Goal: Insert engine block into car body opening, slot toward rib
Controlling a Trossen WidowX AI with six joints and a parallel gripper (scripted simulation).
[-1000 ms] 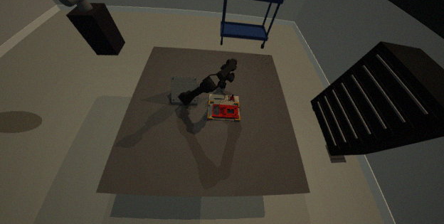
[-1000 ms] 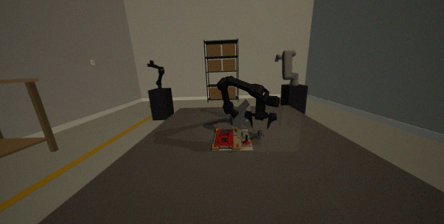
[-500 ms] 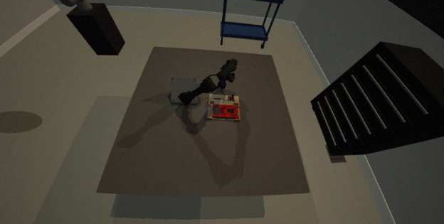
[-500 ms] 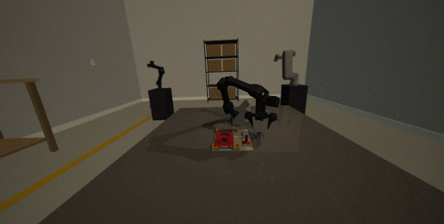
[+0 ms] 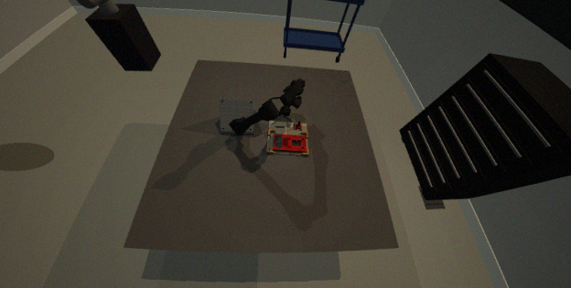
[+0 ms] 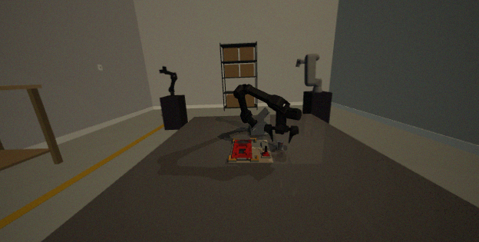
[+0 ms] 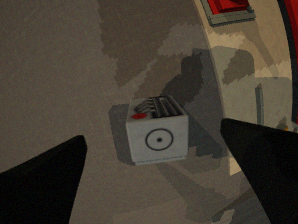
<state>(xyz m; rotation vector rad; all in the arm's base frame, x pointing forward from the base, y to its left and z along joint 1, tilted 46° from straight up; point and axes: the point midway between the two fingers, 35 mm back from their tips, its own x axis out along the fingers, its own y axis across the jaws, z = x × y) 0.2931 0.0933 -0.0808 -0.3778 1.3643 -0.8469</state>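
Right now my gripper tip is 20 mm above the engine block, 10 mm to the left of it and 10 mm past it.
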